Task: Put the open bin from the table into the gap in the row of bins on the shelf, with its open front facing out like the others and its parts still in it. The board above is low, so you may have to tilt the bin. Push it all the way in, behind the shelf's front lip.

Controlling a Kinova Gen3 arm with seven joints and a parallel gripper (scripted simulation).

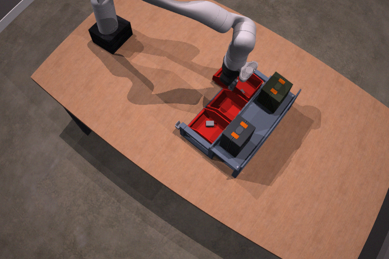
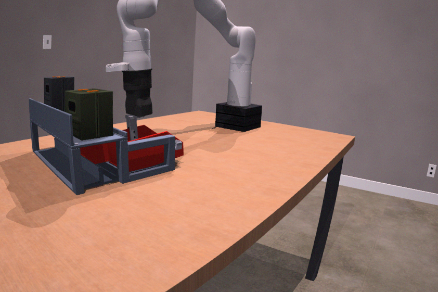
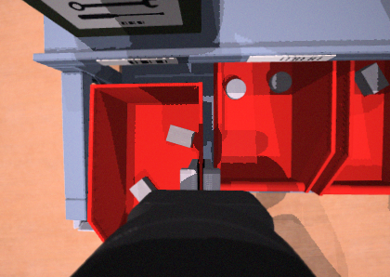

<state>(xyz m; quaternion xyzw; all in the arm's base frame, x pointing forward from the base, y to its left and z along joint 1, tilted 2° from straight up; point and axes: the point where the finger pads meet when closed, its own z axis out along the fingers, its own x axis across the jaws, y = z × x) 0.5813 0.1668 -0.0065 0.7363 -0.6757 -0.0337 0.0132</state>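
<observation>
My hand is 30 mm past the shelf lip, 70 mm to the left of it and 70 mm above it. The rest, counted from my hand: black box 160 mm ahead, 170 mm to the right, 90 mm above; green box 150 mm ahead, 60 mm to the left, 80 mm above.
</observation>
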